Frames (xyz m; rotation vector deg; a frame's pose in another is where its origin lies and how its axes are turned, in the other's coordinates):
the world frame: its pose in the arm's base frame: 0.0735 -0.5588 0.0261 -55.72 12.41 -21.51
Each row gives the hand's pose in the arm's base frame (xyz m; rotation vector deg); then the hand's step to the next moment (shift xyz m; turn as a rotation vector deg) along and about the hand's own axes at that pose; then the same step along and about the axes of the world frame.
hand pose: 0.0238 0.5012 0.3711 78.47 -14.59 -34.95
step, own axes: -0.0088 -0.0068 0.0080 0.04 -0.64 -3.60
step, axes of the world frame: -0.0109 -0.0012 -0.0082 0.39 2.98 2.08
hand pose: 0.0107 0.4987 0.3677 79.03 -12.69 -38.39
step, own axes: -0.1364 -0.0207 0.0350 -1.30 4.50 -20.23
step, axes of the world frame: -0.1407 -0.0212 -0.0001 2.78 10.89 17.46
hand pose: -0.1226 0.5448 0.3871 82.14 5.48 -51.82
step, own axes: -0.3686 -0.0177 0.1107 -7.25 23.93 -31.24
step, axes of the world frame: -0.3184 -0.2043 0.0728 9.72 4.50 38.55
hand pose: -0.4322 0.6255 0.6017 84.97 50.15 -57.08
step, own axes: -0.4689 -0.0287 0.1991 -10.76 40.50 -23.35
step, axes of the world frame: -0.1334 -0.4925 0.0001 25.52 -5.35 40.27
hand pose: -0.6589 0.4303 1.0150 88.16 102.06 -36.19
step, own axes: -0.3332 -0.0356 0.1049 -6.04 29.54 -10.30
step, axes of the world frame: 0.1227 -0.3040 -0.1258 21.27 -0.83 23.71
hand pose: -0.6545 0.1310 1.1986 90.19 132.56 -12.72
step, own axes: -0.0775 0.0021 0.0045 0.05 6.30 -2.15
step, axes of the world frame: 0.0534 -0.0482 -0.0292 3.68 0.75 5.50
